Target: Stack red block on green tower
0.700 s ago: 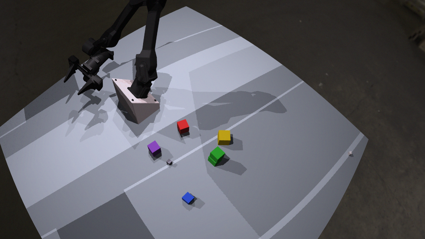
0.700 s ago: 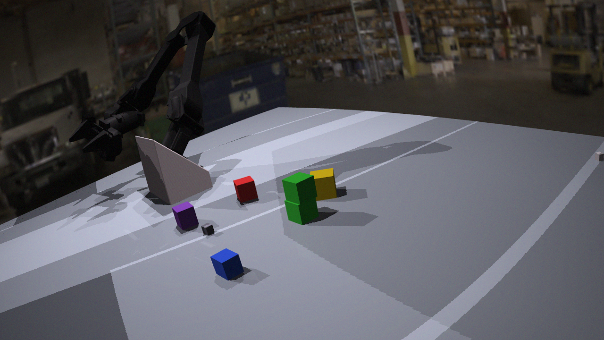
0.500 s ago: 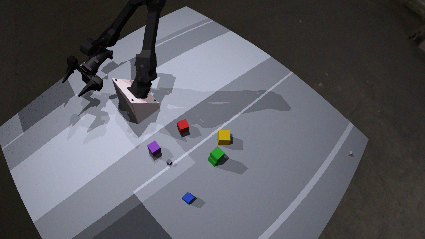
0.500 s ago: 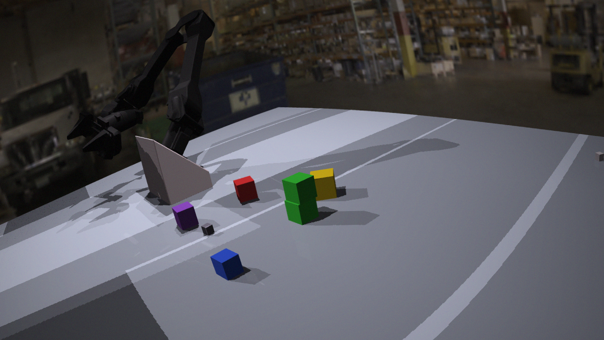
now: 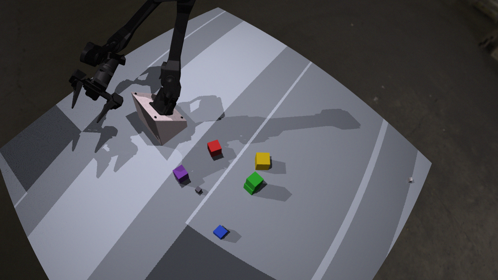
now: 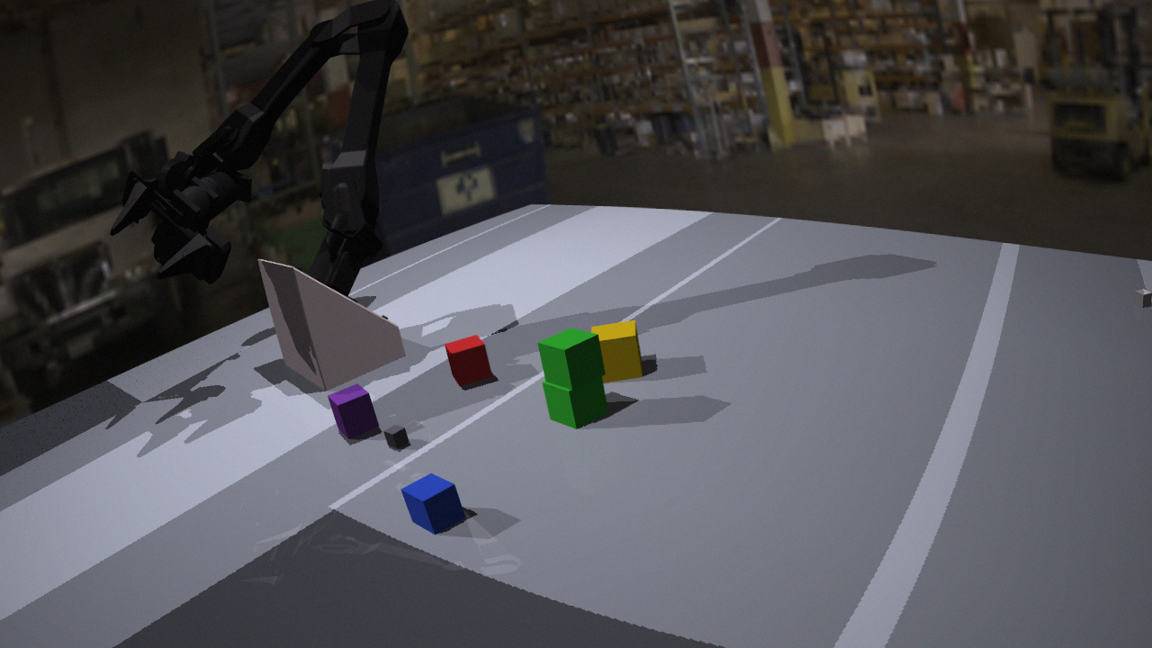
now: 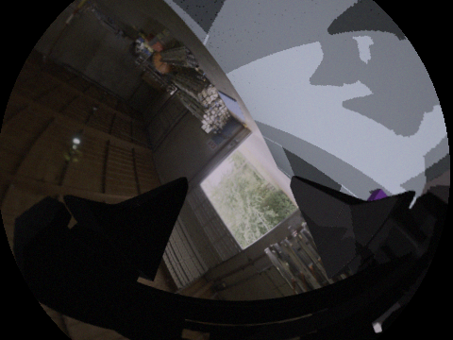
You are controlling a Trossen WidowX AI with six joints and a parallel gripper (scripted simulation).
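Now: the red block 260 mm ahead of my gripper tip, 280 mm to the left of it and 190 mm below it. The rest, counted from my gripper tip: purple cube (250 mm ahead, 140 mm to the left, 190 mm below); blue cube (450 mm ahead, 100 mm to the left, 200 mm below); small grey cube (320 mm ahead, 150 mm to the left, 200 mm below).
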